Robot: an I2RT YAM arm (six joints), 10 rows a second.
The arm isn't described. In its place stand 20 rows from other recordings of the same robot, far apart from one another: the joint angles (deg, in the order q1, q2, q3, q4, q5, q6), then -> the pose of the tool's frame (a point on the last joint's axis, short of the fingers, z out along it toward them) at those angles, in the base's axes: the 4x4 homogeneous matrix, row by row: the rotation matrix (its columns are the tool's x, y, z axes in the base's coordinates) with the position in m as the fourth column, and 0 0 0 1 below.
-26.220 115.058 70.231 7.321 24.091 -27.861 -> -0.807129 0.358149 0.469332 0.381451; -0.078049 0.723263 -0.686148 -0.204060; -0.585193 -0.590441 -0.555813 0.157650; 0 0 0 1
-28.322 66.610 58.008 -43.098 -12.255 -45.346 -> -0.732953 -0.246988 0.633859 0.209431; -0.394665 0.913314 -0.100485 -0.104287; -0.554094 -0.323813 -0.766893 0.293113; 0 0 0 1
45.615 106.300 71.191 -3.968 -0.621 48.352 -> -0.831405 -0.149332 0.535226 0.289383; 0.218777 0.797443 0.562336 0.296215; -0.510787 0.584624 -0.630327 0.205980; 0 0 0 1
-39.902 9.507 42.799 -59.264 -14.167 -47.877 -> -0.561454 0.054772 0.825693 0.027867; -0.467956 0.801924 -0.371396 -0.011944; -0.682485 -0.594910 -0.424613 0.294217; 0 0 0 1
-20.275 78.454 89.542 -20.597 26.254 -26.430 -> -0.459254 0.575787 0.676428 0.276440; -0.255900 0.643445 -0.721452 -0.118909; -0.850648 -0.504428 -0.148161 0.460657; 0 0 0 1
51.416 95.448 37.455 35.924 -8.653 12.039 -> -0.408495 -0.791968 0.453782 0.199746; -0.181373 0.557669 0.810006 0.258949; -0.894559 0.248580 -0.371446 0.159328; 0 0 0 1
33.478 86.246 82.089 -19.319 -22.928 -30.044 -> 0.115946 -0.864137 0.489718 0.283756; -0.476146 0.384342 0.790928 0.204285; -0.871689 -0.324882 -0.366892 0.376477; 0 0 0 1
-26.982 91.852 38.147 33.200 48.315 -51.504 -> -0.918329 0.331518 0.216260 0.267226; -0.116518 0.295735 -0.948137 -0.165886; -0.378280 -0.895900 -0.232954 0.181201; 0 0 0 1
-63.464 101.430 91.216 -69.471 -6.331 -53.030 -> -0.967715 0.178285 0.178164 0.157046; 0.160470 0.980897 -0.109954 -0.305703; -0.194364 -0.077814 -0.977838 0.280255; 0 0 0 1
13.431 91.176 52.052 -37.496 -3.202 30.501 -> -0.939396 0.269620 0.211754 0.270610; 0.296678 0.948852 0.107995 0.066668; -0.171806 0.164273 -0.971338 0.162827; 0 0 0 1
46.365 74.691 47.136 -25.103 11.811 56.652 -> -0.821803 0.115946 0.557850 0.185576; 0.322987 0.901369 0.288467 0.184077; -0.469382 0.417241 -0.778197 0.221455; 0 0 0 1
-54.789 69.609 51.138 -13.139 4.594 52.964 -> 0.499477 0.755463 0.424026 0.154874; 0.672234 -0.029237 -0.739761 -0.224404; -0.546465 0.654539 -0.522451 0.282861; 0 0 0 1
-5.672 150.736 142.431 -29.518 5.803 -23.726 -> -0.630187 -0.082756 0.772020 0.584599; -0.339681 0.923489 -0.178283 -0.061679; -0.698199 -0.374592 -0.610082 0.199438; 0 0 0 1
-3.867 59.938 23.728 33.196 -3.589 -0.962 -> -0.052536 0.004057 0.998611 0.229881; -0.013243 0.999901 -0.004759 -0.013305; -0.998531 -0.013475 -0.052477 0.239909; 0 0 0 1
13.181 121.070 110.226 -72.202 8.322 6.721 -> -0.984260 -0.094019 0.149645 0.411457; -0.111576 0.987241 -0.113606 0.091071; -0.137055 -0.128514 -0.982191 0.244041; 0 0 0 1
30.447 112.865 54.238 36.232 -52.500 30.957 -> -0.765632 -0.637875 0.083206 0.321744; -0.086804 0.230609 0.969167 0.221883; -0.637396 0.734802 -0.231932 0.142364; 0 0 0 1
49.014 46.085 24.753 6.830 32.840 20.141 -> -0.254014 -0.215607 0.942863 0.137570; 0.148742 0.954532 0.258348 0.128900; -0.955695 0.205867 -0.210395 0.244424; 0 0 0 1
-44.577 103.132 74.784 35.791 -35.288 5.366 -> 0.107287 0.155530 0.981988 0.318075; 0.001450 0.987663 -0.156587 -0.284541; -0.994227 0.018224 0.105738 0.320420; 0 0 0 1
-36.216 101.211 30.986 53.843 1.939 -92.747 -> -0.605069 -0.256842 0.753607 0.254082; -0.794236 0.128722 -0.593819 -0.187562; 0.055512 -0.957843 -0.281879 0.131306; 0 0 0 1
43.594 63.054 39.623 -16.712 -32.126 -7.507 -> -0.348159 -0.931850 0.102179 0.152536; -0.484247 0.272105 0.831543 0.171368; -0.802677 0.240029 -0.545982 0.239326; 0 0 0 1
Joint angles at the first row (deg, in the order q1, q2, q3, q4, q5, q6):
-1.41, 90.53, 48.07, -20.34, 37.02, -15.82
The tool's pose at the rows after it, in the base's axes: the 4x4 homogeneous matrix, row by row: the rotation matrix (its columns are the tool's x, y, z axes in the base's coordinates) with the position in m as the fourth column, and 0 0 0 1 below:
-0.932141 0.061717 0.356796 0.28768; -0.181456 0.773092 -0.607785 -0.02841; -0.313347 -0.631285 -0.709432 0.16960; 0 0 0 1
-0.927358 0.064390 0.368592 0.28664; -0.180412 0.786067 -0.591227 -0.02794; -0.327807 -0.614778 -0.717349 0.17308; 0 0 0 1
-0.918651 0.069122 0.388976 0.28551; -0.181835 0.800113 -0.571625 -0.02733; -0.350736 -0.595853 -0.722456 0.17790; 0 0 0 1
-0.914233 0.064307 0.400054 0.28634; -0.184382 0.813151 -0.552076 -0.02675; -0.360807 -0.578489 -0.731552 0.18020; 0 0 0 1
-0.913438 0.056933 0.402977 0.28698; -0.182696 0.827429 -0.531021 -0.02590; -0.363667 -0.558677 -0.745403 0.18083; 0 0 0 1
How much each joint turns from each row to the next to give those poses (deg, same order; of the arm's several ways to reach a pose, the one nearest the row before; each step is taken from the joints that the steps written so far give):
0.00, -1.12, -0.07, -0.59, -0.23, 1.04
-0.03, -0.82, 0.07, -0.44, -1.22, 0.28
-0.03, -1.15, 0.00, -0.08, -1.41, 0.13
-0.02, -0.24, 0.38, -0.28, -1.38, 0.04
0.02, 0.06, 0.39, -0.66, -1.41, 0.36

